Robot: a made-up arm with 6 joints.
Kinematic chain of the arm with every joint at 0, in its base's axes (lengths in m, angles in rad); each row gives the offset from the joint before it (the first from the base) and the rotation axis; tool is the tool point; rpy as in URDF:
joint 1: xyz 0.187 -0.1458 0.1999 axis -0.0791 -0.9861 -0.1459
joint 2: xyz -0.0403 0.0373 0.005 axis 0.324 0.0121 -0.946
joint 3: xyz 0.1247 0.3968 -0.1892 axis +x
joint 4: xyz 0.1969 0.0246 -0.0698 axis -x
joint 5: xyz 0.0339 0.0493 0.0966 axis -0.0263 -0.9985 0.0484
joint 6: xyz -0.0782 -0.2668 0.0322 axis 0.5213 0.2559 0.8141
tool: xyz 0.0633 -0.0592 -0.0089 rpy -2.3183 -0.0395 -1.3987
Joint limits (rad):
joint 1: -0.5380..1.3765
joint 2: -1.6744..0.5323
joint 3: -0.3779..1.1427
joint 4: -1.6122..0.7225
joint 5: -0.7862..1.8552
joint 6: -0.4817..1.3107
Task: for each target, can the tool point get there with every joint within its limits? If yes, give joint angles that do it. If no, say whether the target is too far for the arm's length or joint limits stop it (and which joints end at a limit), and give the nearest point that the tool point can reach.
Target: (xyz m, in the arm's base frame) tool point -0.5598 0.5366 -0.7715
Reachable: no: too far | nearest point -0.3029 0.3057 -0.4372 | short by 0.481 m
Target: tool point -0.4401 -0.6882 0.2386
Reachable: no: joint limits stop it (at a limit: joint 1, joint 2, joint 3, joint 4, joint 6) | nearest point -0.6483 -0.0553 -0.1042 | short by 0.749 m
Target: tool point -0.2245 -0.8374 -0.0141
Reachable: no: joint limits stop it (at a limit: joint 1, joint 2, joint 3, joint 6) | nearest point -0.4104 -0.0388 -0.2538 | short by 0.854 m
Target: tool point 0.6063 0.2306 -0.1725
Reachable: yes | joints 0.2785 -0.1065 0.7447 -0.8191 1.4434 0.6196
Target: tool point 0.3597 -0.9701 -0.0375
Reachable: no: joint limits stop it (at a limit: joint 2, joint 3, joint 5, joint 6) | nearest point 0.5185 -0.1948 0.0305 | short by 0.794 m
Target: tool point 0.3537 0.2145 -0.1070
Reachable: yes | joints 0.0801 -0.6675 0.4541 -0.0371 -0.0725 0.8367
